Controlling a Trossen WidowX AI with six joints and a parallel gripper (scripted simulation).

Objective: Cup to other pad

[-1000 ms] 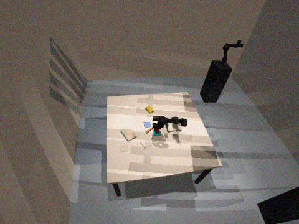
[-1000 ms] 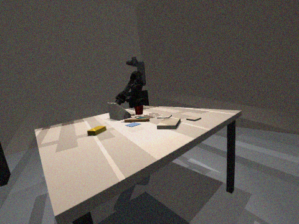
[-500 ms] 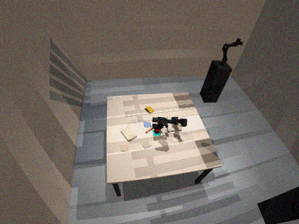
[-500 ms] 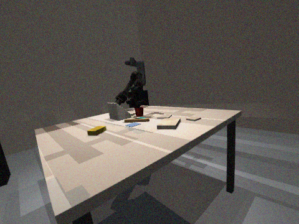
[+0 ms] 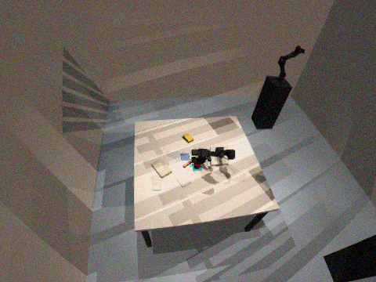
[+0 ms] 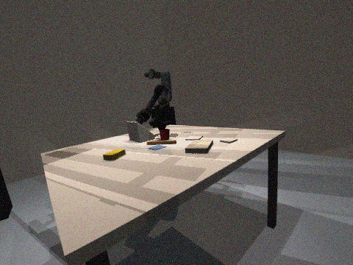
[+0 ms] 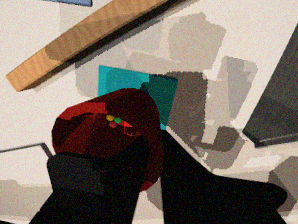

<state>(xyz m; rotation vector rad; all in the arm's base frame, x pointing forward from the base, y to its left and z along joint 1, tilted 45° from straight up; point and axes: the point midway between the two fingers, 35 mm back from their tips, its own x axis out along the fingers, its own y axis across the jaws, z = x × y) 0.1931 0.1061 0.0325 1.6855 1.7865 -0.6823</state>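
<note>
Right now my gripper tip is 5 cm above the cyan pad and 3 cm short of it. From my gripper tip the other things lie so: wooden bar (8 cm ahead, 7 cm to the right, 4 cm below); blue pad (13 cm to the right, 13 cm ahead, 5 cm below); red cup (3 cm ahead).
</note>
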